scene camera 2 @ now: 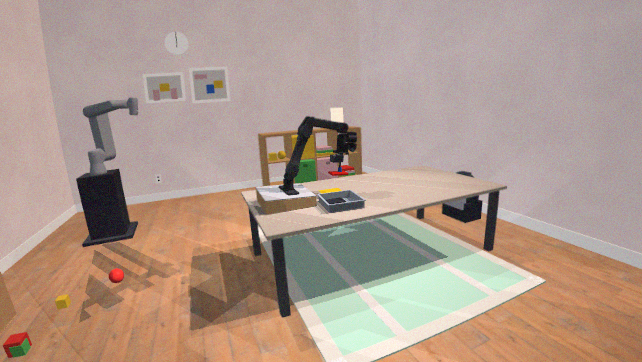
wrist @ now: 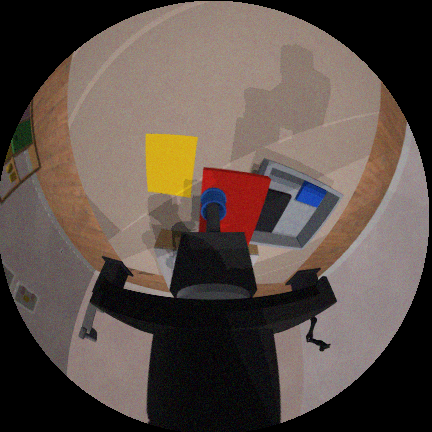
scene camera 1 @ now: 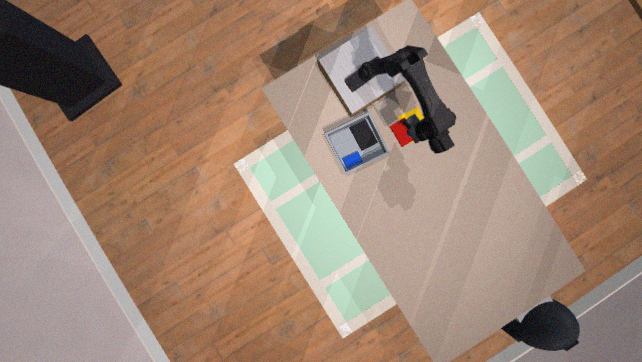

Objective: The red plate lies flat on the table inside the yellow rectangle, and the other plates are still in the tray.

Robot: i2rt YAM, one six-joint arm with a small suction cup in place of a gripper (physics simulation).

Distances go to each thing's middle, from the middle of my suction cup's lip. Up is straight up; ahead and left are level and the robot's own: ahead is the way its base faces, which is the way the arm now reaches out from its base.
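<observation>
Counting from my suction cup, I find the yellow rectangle point(wrist: 169, 158) 110 mm to the left, 20 mm behind and 170 mm below. The red plate point(wrist: 245, 192) is 20 mm to the right of my suction cup, 20 mm behind it and 10 mm below it. I see that the grey tray point(scene camera 1: 341, 139) sits 200 mm to the right of my suction cup, 110 mm behind it and 140 mm below it, while the black plate point(wrist: 275, 201) is 140 mm to the right of my suction cup, 130 mm behind it and 160 mm below it.
</observation>
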